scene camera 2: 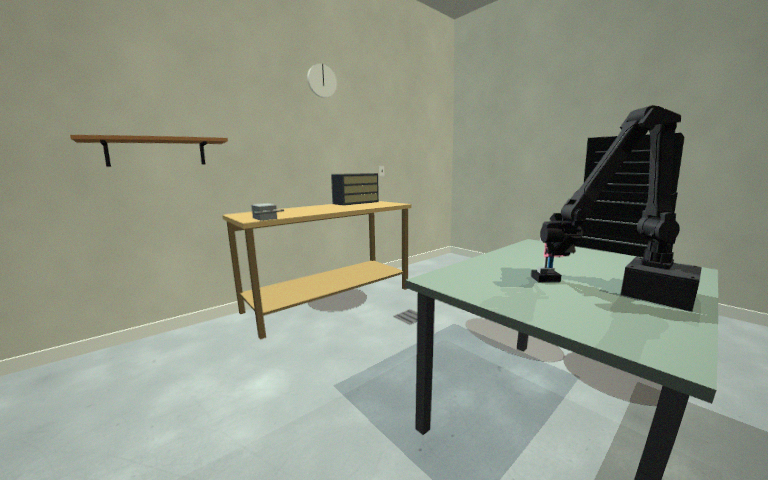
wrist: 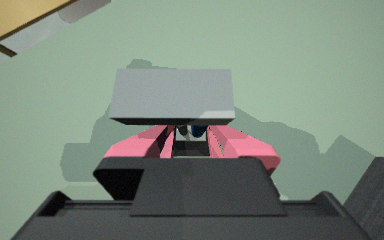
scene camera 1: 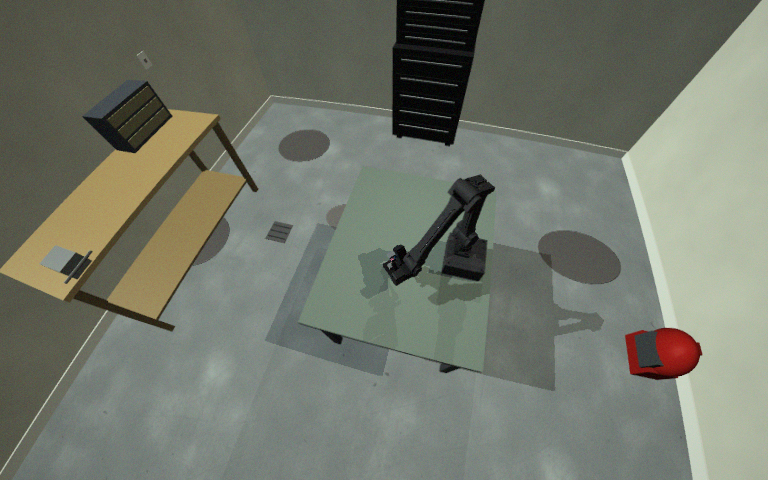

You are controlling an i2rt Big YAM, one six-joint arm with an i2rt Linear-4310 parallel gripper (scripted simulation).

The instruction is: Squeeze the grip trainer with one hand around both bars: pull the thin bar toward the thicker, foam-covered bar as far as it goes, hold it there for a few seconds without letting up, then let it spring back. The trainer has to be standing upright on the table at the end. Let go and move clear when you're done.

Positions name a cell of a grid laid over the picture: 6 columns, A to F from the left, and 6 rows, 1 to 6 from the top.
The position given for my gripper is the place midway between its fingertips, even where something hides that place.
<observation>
In view: my gripper (wrist: C3) and a grip trainer (wrist: D3).
</observation>
